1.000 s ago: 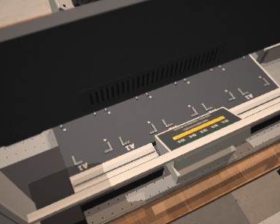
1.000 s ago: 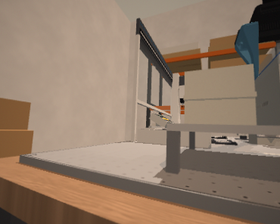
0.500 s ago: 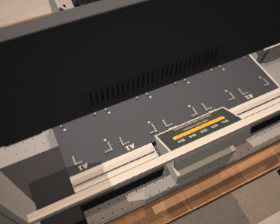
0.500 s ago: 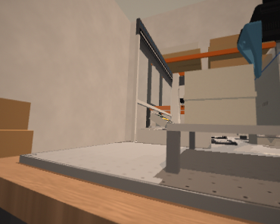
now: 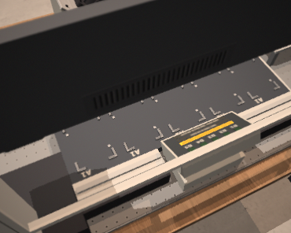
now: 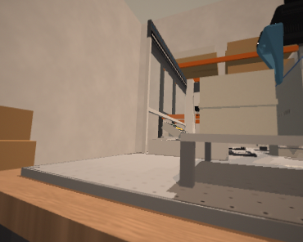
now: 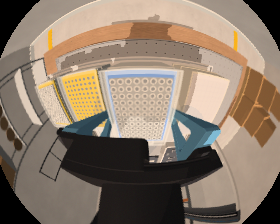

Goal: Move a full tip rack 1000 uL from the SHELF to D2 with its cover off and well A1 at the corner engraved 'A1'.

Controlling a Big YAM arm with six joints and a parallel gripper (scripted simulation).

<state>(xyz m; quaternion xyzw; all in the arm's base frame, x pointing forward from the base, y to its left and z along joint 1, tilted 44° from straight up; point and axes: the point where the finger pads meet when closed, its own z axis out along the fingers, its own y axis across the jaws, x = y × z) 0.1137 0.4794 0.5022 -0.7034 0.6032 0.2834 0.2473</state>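
The blue tip rack lies 2 cm below my hand, 1 cm to the right of it and 1 cm ahead of it. Also, from my hand: beige block 11 cm ahead, 3 cm below, 1 cm to the left; then clear rack cover right at my hand; then shelf 9 cm below, 7 cm to the right, 5 cm behind.
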